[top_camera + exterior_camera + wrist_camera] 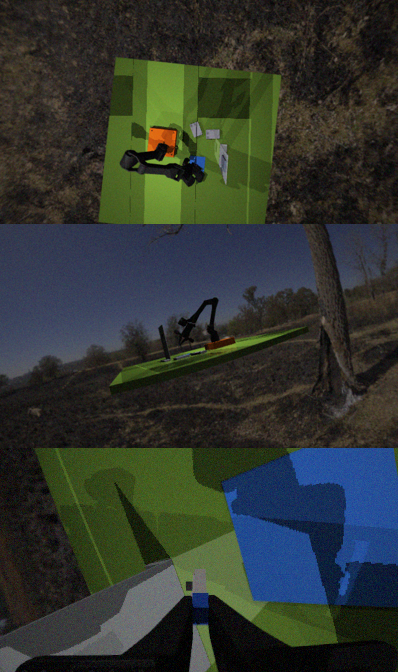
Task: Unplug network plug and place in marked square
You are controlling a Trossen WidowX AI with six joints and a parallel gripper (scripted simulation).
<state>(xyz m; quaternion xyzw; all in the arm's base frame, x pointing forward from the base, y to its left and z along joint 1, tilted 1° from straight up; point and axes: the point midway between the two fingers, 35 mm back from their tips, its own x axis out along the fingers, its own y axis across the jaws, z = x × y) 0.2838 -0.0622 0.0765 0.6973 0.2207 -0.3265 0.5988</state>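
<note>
The blue marked square lies 10 cm below my gripper tip, 3 cm behind it and 1 cm to the right of it. Also, from my gripper tip: network plug: right at my gripper tip; then panel: 14 cm ahead, 10 cm to the left, 3 cm above.
</note>
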